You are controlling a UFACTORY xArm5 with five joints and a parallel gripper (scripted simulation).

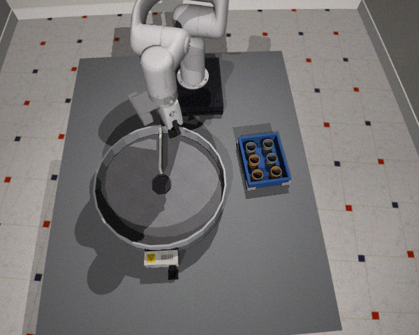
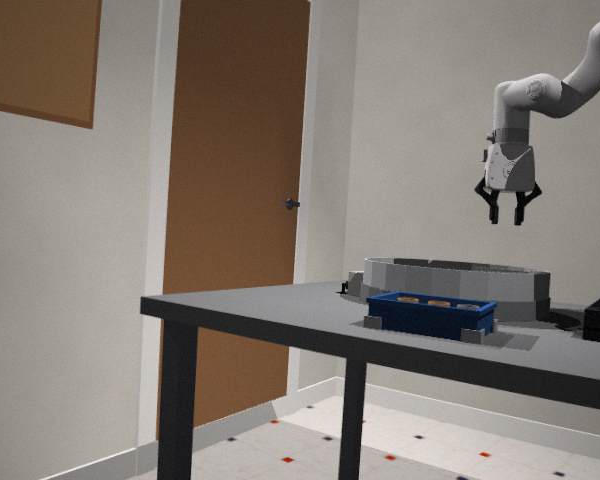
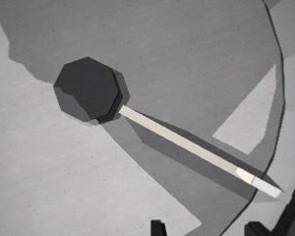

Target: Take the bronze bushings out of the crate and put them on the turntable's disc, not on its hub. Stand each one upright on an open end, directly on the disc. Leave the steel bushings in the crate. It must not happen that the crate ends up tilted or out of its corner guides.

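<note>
Now: the blue crate 5 cm ahead of my hand, 31 cm to the left of it and 19 cm below it. Also, from my hand: turntable disc: 12 cm ahead, 5 cm to the right, 16 cm below.
</note>
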